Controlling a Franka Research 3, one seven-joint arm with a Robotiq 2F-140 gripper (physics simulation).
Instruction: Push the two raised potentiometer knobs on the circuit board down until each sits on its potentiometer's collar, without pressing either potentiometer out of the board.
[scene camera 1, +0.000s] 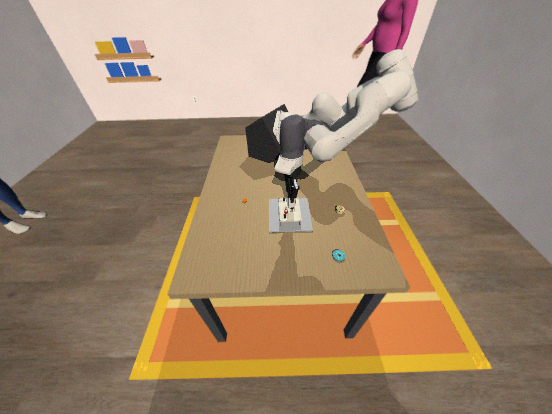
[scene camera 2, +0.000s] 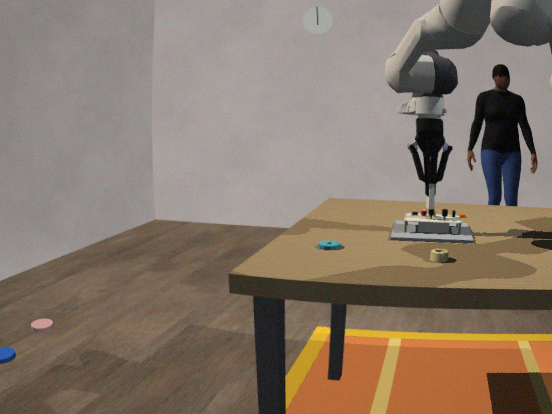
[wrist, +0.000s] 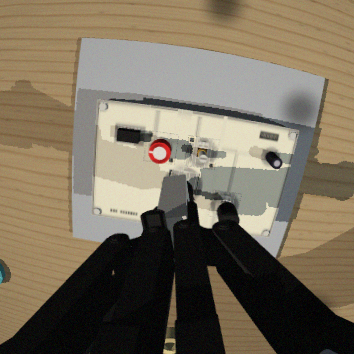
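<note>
The cream circuit board (scene camera 1: 296, 217) (wrist: 120, 185) sits on a grey base plate (scene camera 1: 306, 226) (scene camera 2: 400, 236) (wrist: 200, 70). A red knob with a white top (scene camera 1: 286, 211) (scene camera 2: 423, 212) (wrist: 160, 151) stands on the board. A round black knob (scene camera 2: 444, 212) (wrist: 228, 211) stands near the fingers, partly hidden in the wrist view. My gripper (scene camera 1: 291, 204) (scene camera 2: 431, 208) (wrist: 177, 192) is shut and empty, pointing down at the board's middle. Its tip is directly above a small black part (scene camera 2: 431, 212) in scene camera 2; contact cannot be told. Knob seating on the collars is too small to tell.
A black block (wrist: 128, 135) and a slim black cylinder (scene camera 2: 453, 213) (wrist: 273, 160) stand on the board. A teal ring (scene camera 1: 334, 254) (scene camera 2: 322, 245), a beige ring-shaped piece (scene camera 2: 439, 258) and a small orange piece (scene camera 1: 245, 200) (scene camera 2: 462, 216) lie on the table (scene camera 1: 225, 250).
</note>
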